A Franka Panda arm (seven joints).
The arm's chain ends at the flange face. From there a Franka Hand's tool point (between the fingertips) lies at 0.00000 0.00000 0.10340 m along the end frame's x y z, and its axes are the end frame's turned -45 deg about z.
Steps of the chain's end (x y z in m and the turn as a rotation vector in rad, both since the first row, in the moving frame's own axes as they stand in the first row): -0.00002, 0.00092, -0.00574, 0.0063, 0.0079, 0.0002; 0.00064, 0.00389, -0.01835, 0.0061, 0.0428, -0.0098; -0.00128, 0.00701, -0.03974, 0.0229, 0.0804, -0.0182; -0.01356, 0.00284, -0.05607, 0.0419, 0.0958, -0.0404; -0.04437, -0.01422, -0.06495, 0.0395, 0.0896, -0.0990; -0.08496, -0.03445, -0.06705, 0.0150, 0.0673, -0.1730; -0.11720, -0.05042, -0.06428, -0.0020, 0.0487, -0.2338; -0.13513, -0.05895, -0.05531, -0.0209, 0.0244, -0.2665; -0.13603, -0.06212, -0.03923, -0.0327, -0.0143, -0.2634
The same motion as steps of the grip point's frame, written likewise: 0.00037, 0.00075, -0.00575, -0.0011, 0.0100, 0.0002; 0.00129, 0.00587, -0.01845, -0.0260, 0.0346, -0.0098; 0.00172, 0.00818, -0.04010, -0.0407, 0.0730, -0.0182; -0.00147, -0.00385, -0.05663, -0.0381, 0.0974, -0.0404; -0.01173, -0.03824, -0.06544, -0.0354, 0.0913, -0.0990; -0.02940, -0.08115, -0.06730, -0.0370, 0.0582, -0.1730; -0.04341, -0.11525, -0.06440, -0.0359, 0.0330, -0.2338; -0.05318, -0.13400, -0.05536, -0.0320, 0.0025, -0.2665; -0.05548, -0.13833, -0.03930, -0.0130, -0.0332, -0.2634
